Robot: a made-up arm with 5 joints.
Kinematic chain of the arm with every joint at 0, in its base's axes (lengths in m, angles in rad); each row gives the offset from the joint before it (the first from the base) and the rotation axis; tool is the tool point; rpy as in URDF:
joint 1: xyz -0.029 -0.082 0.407 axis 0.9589 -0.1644 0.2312
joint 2: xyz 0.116 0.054 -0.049 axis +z
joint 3: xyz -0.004 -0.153 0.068 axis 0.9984 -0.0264 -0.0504
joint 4: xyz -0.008 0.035 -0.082 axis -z
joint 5: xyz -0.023 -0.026 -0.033 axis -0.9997 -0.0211 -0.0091
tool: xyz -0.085 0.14 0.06 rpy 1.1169 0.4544 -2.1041
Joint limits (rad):
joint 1: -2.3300..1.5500
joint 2: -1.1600..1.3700
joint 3: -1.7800..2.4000
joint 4: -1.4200..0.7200
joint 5: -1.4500..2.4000
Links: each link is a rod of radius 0.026 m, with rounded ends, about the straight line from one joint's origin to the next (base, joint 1, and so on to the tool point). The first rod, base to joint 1, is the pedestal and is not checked.
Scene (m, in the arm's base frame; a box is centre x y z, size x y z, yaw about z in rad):
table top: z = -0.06
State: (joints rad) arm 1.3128 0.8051 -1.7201 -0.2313 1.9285
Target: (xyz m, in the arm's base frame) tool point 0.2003 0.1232 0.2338
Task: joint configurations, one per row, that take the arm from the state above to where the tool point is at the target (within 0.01 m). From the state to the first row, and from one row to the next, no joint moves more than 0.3 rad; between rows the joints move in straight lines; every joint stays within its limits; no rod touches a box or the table.
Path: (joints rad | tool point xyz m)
1: 1.3919 0.7329 -1.4447 -0.1621 1.6997 | 0.3757 -0.0800 0.2032
2: 1.4709 0.6608 -1.1693 -0.0929 1.4709 | 0.3011 0.0386 0.1925
3: 1.5500 0.5886 -0.8939 -0.0236 1.2420 | 0.2003 0.1232 0.2338

